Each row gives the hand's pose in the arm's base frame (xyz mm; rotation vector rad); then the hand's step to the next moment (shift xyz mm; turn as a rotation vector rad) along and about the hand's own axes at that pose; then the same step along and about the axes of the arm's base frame.
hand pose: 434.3 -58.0 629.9 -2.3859 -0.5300 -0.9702
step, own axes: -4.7 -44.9 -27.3 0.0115 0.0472 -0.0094
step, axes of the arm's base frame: -41.0 19.0 27.1 0.0274 -0.0412 -0.0003
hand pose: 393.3 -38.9 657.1 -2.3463 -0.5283 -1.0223
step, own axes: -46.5 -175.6 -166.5 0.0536 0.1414 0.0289
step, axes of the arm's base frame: -215.7 31.8 114.7 0.1259 -0.0865 -0.0193
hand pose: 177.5 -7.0 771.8 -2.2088 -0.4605 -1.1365
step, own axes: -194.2 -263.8 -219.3 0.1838 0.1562 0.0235
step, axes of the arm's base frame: -389.6 50.4 33.1 0.2052 -0.0973 0.0846
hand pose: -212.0 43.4 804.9 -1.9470 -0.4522 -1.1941
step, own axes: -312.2 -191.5 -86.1 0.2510 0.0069 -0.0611
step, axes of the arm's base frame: -327.8 83.4 -164.8 0.0925 -0.0764 0.2289
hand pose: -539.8 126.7 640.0 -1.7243 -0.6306 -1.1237
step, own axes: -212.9 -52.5 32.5 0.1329 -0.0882 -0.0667
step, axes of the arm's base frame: -123.6 66.8 -171.5 -0.0383 -0.0333 0.1653
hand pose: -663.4 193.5 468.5 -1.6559 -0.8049 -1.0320
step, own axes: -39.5 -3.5 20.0 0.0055 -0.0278 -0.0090
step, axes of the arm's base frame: -14.5 18.8 -37.5 -0.0242 -0.0002 0.0172
